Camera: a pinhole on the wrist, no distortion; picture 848 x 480 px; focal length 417.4 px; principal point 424.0 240.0 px. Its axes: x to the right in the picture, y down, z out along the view. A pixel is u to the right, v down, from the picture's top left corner.
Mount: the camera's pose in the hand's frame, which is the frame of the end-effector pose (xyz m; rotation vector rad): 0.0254 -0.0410 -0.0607 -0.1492 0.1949 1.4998
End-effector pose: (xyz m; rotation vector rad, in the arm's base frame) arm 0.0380 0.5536 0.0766 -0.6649 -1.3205 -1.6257
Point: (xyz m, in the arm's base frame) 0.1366 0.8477 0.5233
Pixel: 612 93
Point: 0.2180 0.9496 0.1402
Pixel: 526 419
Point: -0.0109 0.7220 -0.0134
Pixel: outside the picture
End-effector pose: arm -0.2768 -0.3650 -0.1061 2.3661 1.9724 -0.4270
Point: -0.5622 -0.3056 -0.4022
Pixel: 77 166
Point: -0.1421 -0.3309 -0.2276
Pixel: 764 147
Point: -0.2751 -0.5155 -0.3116
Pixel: 465 429
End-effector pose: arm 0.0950 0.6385 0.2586 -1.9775 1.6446 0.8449
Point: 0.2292 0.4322 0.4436
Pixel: behind the camera
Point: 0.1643 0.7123 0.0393
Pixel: 244 104
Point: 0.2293 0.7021 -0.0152
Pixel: 143 15
